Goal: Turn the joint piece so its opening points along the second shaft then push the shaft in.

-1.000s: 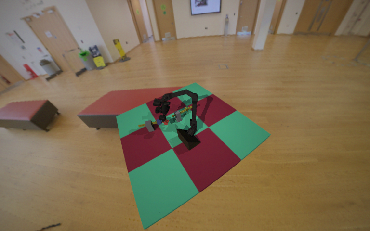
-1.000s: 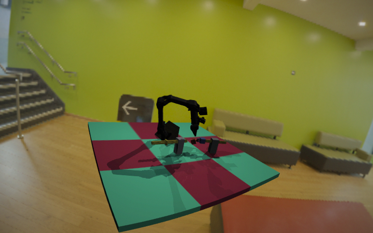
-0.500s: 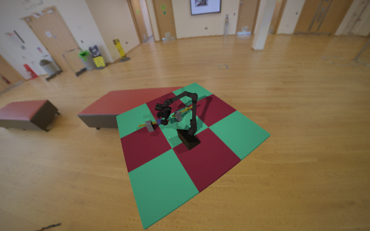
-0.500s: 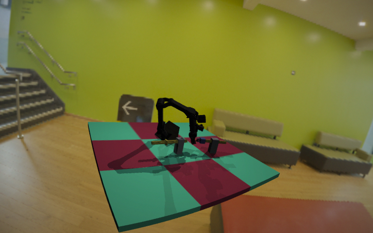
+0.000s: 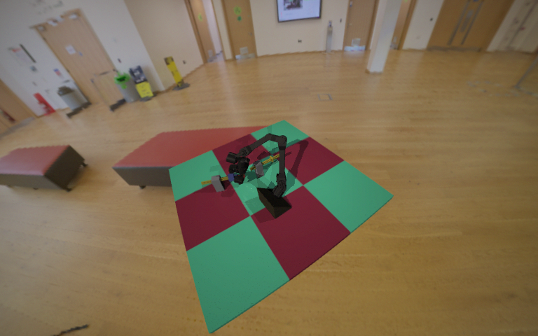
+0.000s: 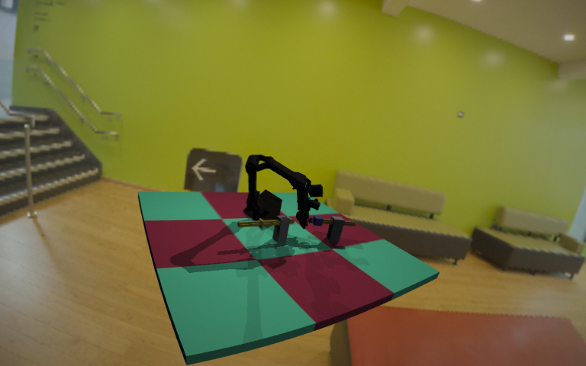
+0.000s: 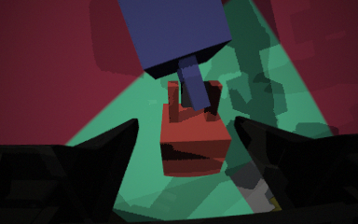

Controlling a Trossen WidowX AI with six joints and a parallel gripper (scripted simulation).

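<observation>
Now: gripper tip 20 mm below the red square joint piece.
</observation>
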